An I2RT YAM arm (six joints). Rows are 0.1 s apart.
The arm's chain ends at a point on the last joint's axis. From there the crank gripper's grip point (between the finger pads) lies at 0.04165 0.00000 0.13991 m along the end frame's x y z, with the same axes.
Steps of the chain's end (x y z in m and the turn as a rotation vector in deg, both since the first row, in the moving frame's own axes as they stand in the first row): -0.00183 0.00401 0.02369 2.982 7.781 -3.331; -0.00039 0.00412 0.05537 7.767 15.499 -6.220; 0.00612 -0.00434 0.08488 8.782 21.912 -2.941; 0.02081 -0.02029 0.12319 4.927 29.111 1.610; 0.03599 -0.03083 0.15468 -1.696 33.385 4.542; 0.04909 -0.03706 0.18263 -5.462 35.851 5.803
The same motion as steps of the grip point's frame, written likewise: 0.01643 -0.00606 0.01652 2.982 7.781 -3.331; 0.03403 -0.02024 0.03764 7.767 15.499 -6.220; 0.05450 -0.02740 0.05754 8.782 21.912 -2.941; 0.08367 -0.02881 0.08484 4.927 29.111 1.610; 0.10573 -0.02102 0.10861 -1.696 33.385 4.542; 0.12202 -0.01760 0.13104 -5.462 35.851 5.803
